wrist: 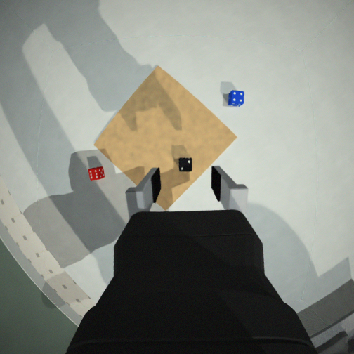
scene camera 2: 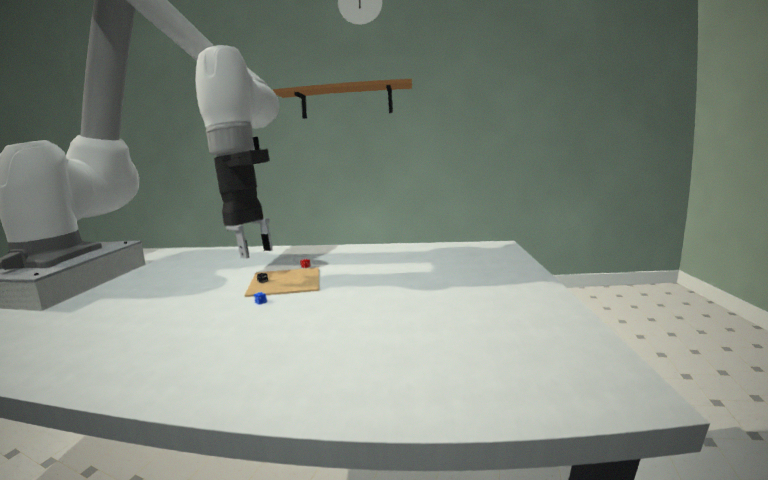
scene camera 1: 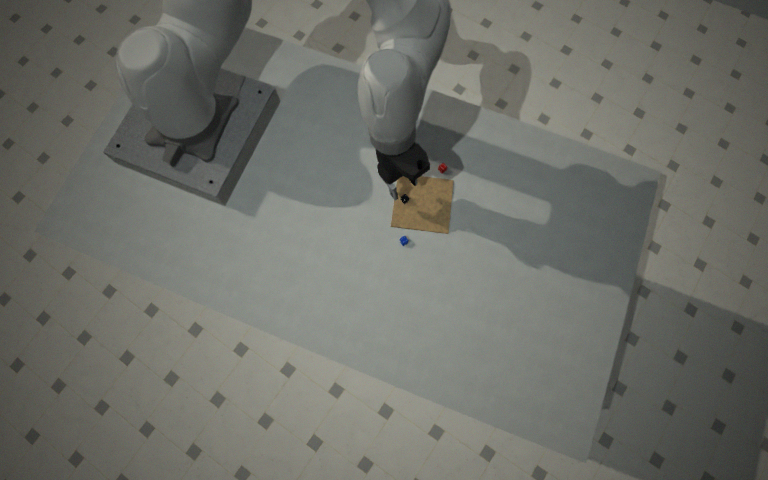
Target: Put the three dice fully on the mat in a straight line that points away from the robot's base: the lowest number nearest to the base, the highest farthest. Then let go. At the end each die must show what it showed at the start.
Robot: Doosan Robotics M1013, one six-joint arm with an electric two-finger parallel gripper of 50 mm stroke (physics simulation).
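Places are measured from the arm's base along level axes (x left, y back, z up), in centimetres.
Pixels of known places: gripper, fingertip midpoint: (scene camera 2: 257, 254) (scene camera 1: 403, 189); arm's base at its link origin: (scene camera 2: 49, 257) (scene camera 1: 192, 121).
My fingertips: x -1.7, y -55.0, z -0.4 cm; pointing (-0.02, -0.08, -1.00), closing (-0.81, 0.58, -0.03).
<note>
For each thing: its top centre in the pictures, then the offset to it from my fingertips. Level surfaces: height alone.
- black die at its top centre: (scene camera 2: 262, 274) (scene camera 1: 405, 197) dz -4.2, dx -0.3, dy -0.6 cm
- tan mat at its top centre: (scene camera 2: 284, 280) (scene camera 1: 422, 202) dz -5.8, dx +0.3, dy -5.0 cm
- blue die at its top centre: (scene camera 2: 259, 293) (scene camera 1: 404, 239) dz -4.5, dx -10.5, dy -3.4 cm
- red die at its top centre: (scene camera 2: 304, 260) (scene camera 1: 442, 166) dz -4.5, dx +10.6, dy -7.3 cm
- grey-white table at its surface level: dz -6.2 cm
The black die (scene camera 1: 404, 198) (scene camera 2: 262, 277) (wrist: 185, 164) lies on the tan mat (scene camera 1: 421, 221) (scene camera 2: 305, 286) (wrist: 210, 132), near the mat's edge on the robot base's side; its top shows two pips. The blue die (scene camera 1: 403, 241) (scene camera 2: 259, 298) (wrist: 236, 98) lies on the table off the mat and shows four pips on top. The red die (scene camera 1: 442, 168) (scene camera 2: 305, 263) (wrist: 96, 173) lies on the table off the mat's other side and shows six pips on top. My gripper (scene camera 2: 255, 253) (wrist: 185, 177) is open and empty, raised above the base side of the mat, with the black die below its fingers.
The robot's base plate (scene camera 1: 192, 164) (scene camera 2: 96, 270) stands at the left end of the grey-white table (scene camera 1: 339, 294) (scene camera 2: 396, 350). The arm's shadows fall across the mat and table. A wooden wall shelf (scene camera 2: 351, 87) hangs behind the table.
</note>
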